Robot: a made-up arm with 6 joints.
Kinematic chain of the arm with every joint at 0, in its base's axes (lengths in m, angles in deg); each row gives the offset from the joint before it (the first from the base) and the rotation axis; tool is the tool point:
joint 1: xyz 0 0 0.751 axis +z
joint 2: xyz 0.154 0 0 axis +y
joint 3: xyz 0 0 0.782 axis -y
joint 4: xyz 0 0 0.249 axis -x
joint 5: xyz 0.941 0 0 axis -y
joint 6: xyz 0.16 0 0 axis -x
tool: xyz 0 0 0
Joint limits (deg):
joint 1: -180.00..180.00
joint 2: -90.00..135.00
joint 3: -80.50..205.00
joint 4: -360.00..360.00
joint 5: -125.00..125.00
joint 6: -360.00..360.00
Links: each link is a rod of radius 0.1 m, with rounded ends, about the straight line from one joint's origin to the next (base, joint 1, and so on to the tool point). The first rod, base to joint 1, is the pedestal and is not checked.
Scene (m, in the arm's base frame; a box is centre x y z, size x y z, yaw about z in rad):
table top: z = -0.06
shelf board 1: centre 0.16 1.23 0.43 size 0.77 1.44 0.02 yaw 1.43
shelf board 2: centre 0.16 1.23 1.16 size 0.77 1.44 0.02 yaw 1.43
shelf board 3: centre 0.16 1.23 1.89 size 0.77 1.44 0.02 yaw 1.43
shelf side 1: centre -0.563 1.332 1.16 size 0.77 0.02 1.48 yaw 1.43
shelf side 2: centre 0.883 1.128 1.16 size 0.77 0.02 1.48 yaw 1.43
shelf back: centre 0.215 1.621 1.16 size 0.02 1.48 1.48 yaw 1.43
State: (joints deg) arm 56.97 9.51 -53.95 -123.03 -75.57 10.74
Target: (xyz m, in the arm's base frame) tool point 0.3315 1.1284 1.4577
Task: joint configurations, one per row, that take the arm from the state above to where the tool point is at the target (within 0.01 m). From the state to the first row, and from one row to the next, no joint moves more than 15 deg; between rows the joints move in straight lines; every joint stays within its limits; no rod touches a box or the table.
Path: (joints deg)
1: 49.89 -2.50 -66.29 -120.99 -80.77 10.74
2: 42.82 -14.51 -78.63 -118.95 -85.98 10.74
3: 45.27 -26.11 -71.57 -119.95 -87.00 10.74
4: 47.73 -37.71 -64.51 -120.96 -88.03 10.74
5: 50.19 -49.32 -57.44 -121.96 -89.06 10.74
6: 54.53 -37.37 -49.28 -123.01 -85.59 10.74
7: 58.86 -25.43 -41.12 -124.05 -82.12 10.74
8: 63.20 -13.49 -32.96 -125.09 -78.65 10.74
9: 67.53 -1.54 -24.79 -126.14 -75.18 10.74

